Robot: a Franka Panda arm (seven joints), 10 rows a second.
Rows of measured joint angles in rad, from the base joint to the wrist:
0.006, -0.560, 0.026, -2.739, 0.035, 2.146, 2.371
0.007, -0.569, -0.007, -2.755, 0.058, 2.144, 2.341
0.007, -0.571, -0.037, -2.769, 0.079, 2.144, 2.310
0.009, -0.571, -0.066, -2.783, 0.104, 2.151, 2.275
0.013, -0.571, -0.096, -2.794, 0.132, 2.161, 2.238
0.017, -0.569, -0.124, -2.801, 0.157, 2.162, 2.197
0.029, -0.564, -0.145, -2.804, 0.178, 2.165, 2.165
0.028, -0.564, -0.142, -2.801, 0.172, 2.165, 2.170
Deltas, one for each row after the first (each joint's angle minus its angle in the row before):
0.001, -0.009, -0.033, -0.016, 0.023, -0.002, -0.030
0.000, -0.002, -0.030, -0.014, 0.021, 0.000, -0.031
0.002, 0.000, -0.029, -0.014, 0.025, 0.007, -0.035
0.004, 0.000, -0.030, -0.011, 0.028, 0.010, -0.037
0.004, 0.002, -0.028, -0.007, 0.025, 0.001, -0.041
0.012, 0.005, -0.021, -0.003, 0.021, 0.003, -0.032
-0.001, 0.000, 0.003, 0.003, -0.006, 0.000, 0.005

